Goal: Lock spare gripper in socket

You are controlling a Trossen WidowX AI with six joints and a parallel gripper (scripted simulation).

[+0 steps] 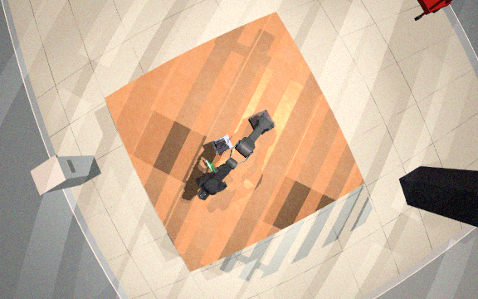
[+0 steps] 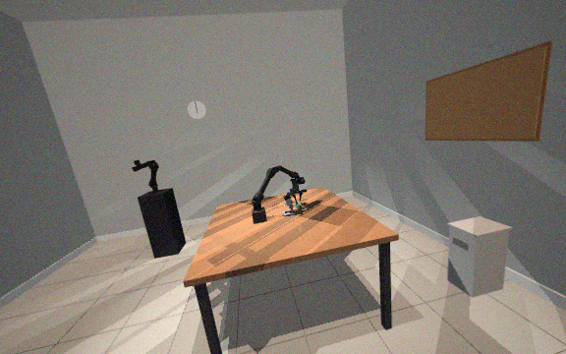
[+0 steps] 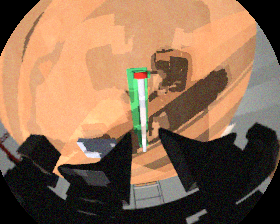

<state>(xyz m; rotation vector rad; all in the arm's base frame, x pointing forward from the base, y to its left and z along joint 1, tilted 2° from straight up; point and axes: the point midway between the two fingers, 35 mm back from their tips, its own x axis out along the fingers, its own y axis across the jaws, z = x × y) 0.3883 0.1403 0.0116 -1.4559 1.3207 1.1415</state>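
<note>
Now: the green part 10 mm to the left of my gripper tip and 40 mm below it. The rest, counted from my gripper tip: grey mount 110 mm behind, 120 mm to the right, 10 mm below; then spare gripper 110 mm behind, 120 mm to the right, 60 mm above.
</note>
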